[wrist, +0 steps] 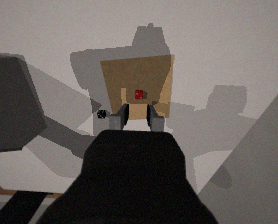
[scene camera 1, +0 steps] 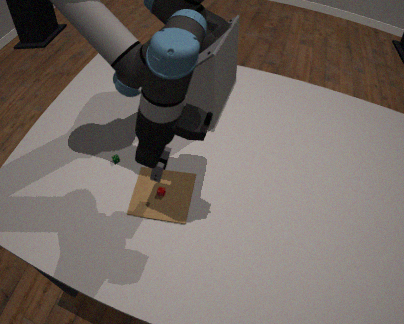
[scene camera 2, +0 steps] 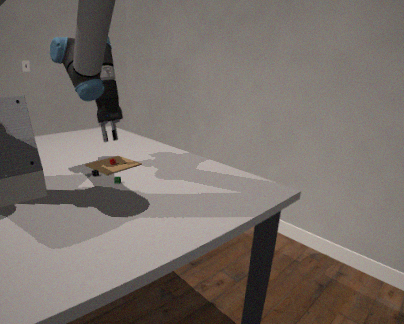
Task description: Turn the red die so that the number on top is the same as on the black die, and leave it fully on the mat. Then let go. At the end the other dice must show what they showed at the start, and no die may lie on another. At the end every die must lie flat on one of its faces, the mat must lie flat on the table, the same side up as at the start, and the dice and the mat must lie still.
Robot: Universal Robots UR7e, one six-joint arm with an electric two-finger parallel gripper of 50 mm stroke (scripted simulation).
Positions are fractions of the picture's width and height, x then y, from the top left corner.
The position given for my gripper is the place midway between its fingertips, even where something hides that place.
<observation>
I see my gripper (scene camera 1: 0.39,0.54) and a tan mat (scene camera 1: 0.43,0.64).
The tan mat also shows in the wrist view (wrist: 0.55,0.34). My gripper also shows in the wrist view (wrist: 0.49,0.49) and in scene camera 2 (scene camera 2: 0.28,0.44).
</observation>
